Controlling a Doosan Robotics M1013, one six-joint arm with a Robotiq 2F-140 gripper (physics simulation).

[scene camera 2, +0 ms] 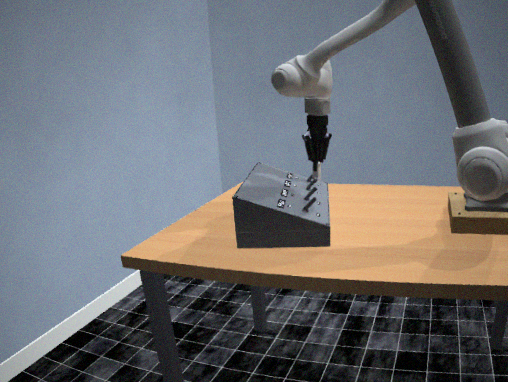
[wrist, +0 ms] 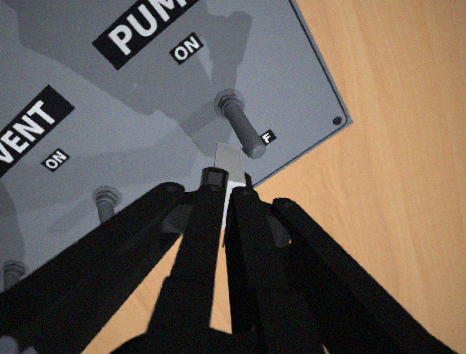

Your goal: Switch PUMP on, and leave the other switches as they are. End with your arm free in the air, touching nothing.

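Pixels of known places: gripper, fingertip midpoint: (wrist: pixel 225 161); arm's base, link origin: (scene camera 2: pixel 490 203).
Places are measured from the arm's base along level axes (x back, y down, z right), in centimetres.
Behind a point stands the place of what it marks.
Observation:
The grey switch box (scene camera 2: pixel 280 227) {x -60.2, y -0.8, z -35.3 cm} (wrist: pixel 305 85) {x -65.9, y -2.4, z 13.3 cm} stands on the table with a sloped panel. The PUMP switch (wrist: pixel 242 125) {x -65.2, y -5.9, z 8.3 cm} is a grey lever, leaning away from its ON label toward the partly hidden OFF label, in the wrist view. My gripper (scene camera 2: pixel 317 173) {x -63.0, y -4.2, z 6.3 cm} (wrist: pixel 225 161) {x -63.0, y -4.2, z 6.3 cm} is shut and empty, pointing down. Its pale fingertips are low over the panel, right beside the free end of the PUMP lever; whether they touch it, I cannot tell. The VENT switch (wrist: pixel 106 202) {x -62.9, y -4.3, z -3.2 cm} is partly hidden behind a finger linkage.
Another switch (wrist: pixel 13 272) {x -59.4, y -4.2, z -14.5 cm} shows at the lower left of the wrist view, partly hidden by the gripper. In the scene view, dark levers stand in a row toward the near side of the panel. The wooden table (scene camera 2: pixel 390 215) {x -34.7, y 5.4, z -0.5 cm} (wrist: pixel 400 165) {x -54.1, y 5.4, z 22.3 cm} surrounds the box.

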